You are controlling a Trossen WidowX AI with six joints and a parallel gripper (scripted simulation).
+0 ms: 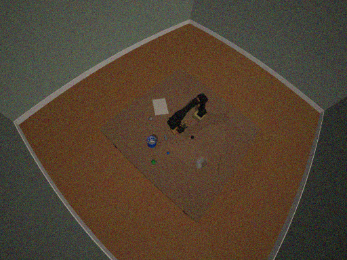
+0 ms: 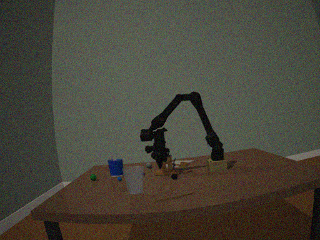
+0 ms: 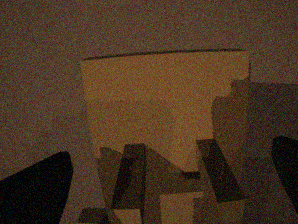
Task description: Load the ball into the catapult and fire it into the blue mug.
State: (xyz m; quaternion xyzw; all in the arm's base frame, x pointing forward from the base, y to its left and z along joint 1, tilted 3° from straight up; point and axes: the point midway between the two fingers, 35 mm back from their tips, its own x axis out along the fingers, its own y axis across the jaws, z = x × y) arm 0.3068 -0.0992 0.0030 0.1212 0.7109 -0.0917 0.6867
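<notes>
Right now my gripper tip is 50 mm past the dark ball, 190 mm to the right of it and 30 mm above it. Also, from my gripper tip: small blue ball 240 mm ahead, 100 mm to the left, 30 mm below; then grey ball 70 mm ahead, 270 mm to the right, 20 mm below; then wooden catapult 60 mm behind, 40 mm to the left, 10 mm above.
</notes>
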